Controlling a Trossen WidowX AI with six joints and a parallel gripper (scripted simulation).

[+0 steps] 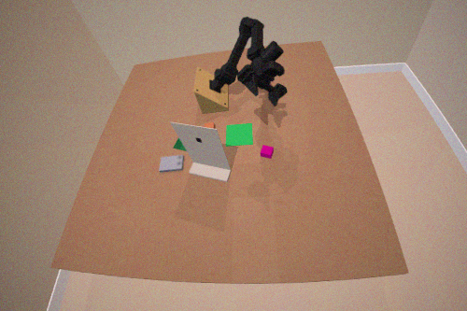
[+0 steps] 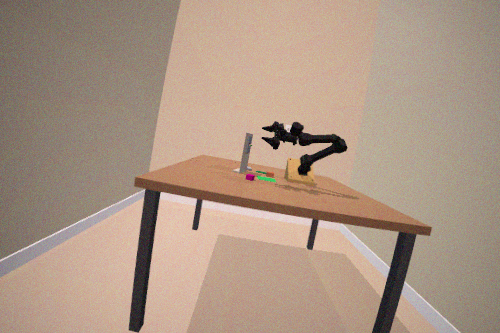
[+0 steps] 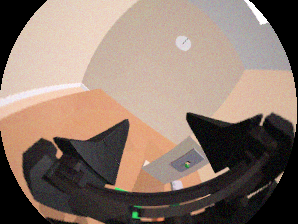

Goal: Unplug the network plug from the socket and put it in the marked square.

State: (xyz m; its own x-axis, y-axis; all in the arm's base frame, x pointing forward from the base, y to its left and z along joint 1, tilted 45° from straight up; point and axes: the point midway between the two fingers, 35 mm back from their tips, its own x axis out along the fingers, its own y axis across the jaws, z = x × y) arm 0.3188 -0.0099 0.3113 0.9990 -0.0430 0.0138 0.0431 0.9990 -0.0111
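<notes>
The network plug lies 4 cm ahead of my gripper tip, 24 cm to the right of it and 9 cm below it. From my gripper tip the other things lie so: grey upright panel 6 cm ahead, 25 cm to the right, 16 cm below; then flat grey block 1 cm ahead, 43 cm to the right, 28 cm below; then bright green square 10 cm behind, 12 cm to the right, 29 cm below.
</notes>
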